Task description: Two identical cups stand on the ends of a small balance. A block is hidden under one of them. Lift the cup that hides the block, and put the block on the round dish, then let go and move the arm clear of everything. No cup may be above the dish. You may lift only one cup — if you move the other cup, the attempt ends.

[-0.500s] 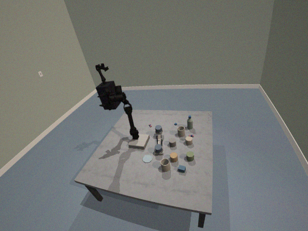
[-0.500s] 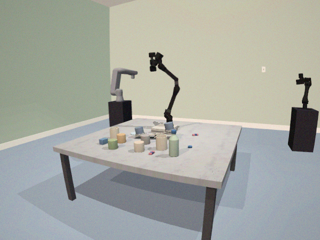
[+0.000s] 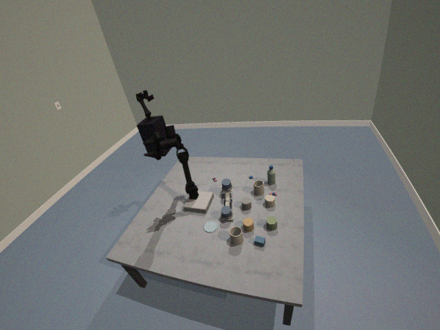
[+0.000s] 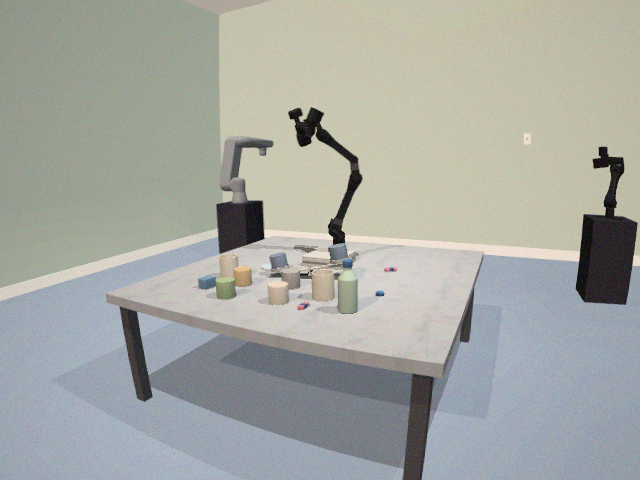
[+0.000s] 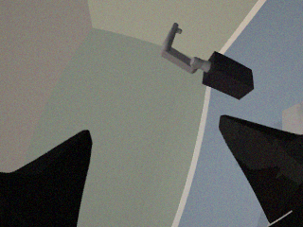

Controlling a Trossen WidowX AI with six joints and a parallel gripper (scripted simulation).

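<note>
Now: gripper tip 60 cm above the blue-grey cup, 39 cm short of it and 8 cm to the right of it. From my gripper tip the other things lie so: pale blue round dish 65 cm below, 28 cm ahead; balance beam 62 cm below, 36 cm ahead, 23 cm to the left; orange cylinder 62 cm below, 54 cm ahead, 3 cm to the left.
</note>
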